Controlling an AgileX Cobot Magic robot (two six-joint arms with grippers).
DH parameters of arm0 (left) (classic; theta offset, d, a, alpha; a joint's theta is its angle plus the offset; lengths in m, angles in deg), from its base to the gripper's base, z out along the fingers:
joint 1: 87.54 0.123 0 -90
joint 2: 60.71 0 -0.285 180
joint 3: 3.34 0 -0.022 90
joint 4: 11.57 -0.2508 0 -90
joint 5: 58.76 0 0.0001 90
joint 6: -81.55 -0.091 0 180
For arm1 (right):
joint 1: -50.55 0.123 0 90
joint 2: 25.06 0 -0.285 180
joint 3: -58.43 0 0.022 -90
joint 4: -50.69 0.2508 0 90
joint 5: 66.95 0 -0.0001 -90
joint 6: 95.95 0.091 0 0
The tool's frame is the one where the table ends.
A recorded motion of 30 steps. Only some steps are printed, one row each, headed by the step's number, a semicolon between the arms.
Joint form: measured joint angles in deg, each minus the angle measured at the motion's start. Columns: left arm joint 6, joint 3, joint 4, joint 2, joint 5, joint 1; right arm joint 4, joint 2, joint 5, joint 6, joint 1, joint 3.
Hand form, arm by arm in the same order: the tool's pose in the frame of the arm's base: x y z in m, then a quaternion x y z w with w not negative. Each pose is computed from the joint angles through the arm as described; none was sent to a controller.
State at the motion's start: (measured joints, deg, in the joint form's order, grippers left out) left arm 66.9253 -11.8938 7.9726 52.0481 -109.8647 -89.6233; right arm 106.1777 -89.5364 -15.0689 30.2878 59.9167 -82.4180
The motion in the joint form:
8: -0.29 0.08 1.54 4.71 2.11 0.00; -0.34 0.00 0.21 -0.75 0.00 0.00
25: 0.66 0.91 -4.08 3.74 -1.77 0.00; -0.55 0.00 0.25 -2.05 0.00 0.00
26: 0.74 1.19 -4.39 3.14 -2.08 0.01; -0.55 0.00 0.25 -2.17 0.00 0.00
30: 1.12 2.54 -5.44 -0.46 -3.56 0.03; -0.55 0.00 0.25 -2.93 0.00 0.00
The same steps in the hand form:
8: 0.3569 -0.0377 0.1595 0.03259 0.98820 -0.13748 0.05916; 0.1588 0.0860 0.2894 -0.28768 0.84185 0.31337 0.33215
25: 0.3523 -0.0322 0.1668 0.06066 0.99182 -0.10608 0.03697; 0.1587 0.0858 0.2892 -0.29841 0.83883 0.30835 0.33502
26: 0.3523 -0.0318 0.1715 0.06257 0.99171 -0.10422 0.04168; 0.1587 0.0858 0.2892 -0.29928 0.83852 0.30800 0.33534
30: 0.3506 -0.0307 0.1988 0.06994 0.99022 -0.09772 0.07089; 0.1587 0.0858 0.2892 -0.30484 0.83651 0.30577 0.33738

